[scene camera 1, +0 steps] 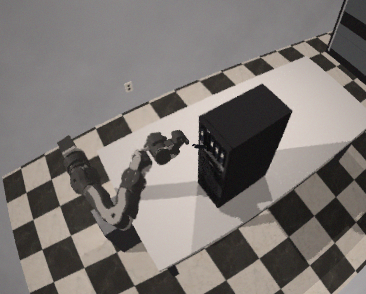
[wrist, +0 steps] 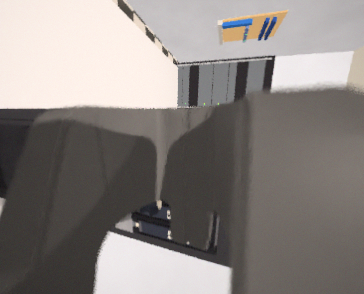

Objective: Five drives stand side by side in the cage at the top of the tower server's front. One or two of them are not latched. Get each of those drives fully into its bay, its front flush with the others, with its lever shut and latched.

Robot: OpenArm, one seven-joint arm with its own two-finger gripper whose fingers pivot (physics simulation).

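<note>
The black tower server [scene camera 1: 250, 135] [wrist: 15, 145] stands upright on the table. Several drives [scene camera 1: 216, 148] [wrist: 152, 230] stand side by side in the cage at the top of its front. A dark lever [scene camera 1: 198, 146] sticks out from the cage, toward the gripper; which drive it belongs to cannot be told. My gripper [scene camera 1: 187, 141] [wrist: 195, 173] is shut, with nothing seen between its fingers, close in front of the cage near the lever's outer end. In the wrist view the fingers hide most of the cage; parts of the drives show below them.
The white table [scene camera 1: 165, 220] bears the tower. The arm's base [scene camera 1: 122, 237] is at the table's near left end. A dark rack cabinet [scene camera 1: 350, 42] [wrist: 194, 85] stands beyond the far end. An orange board [wrist: 235, 34] hangs on the wall. Checkered floor [scene camera 1: 300, 210] surrounds the table.
</note>
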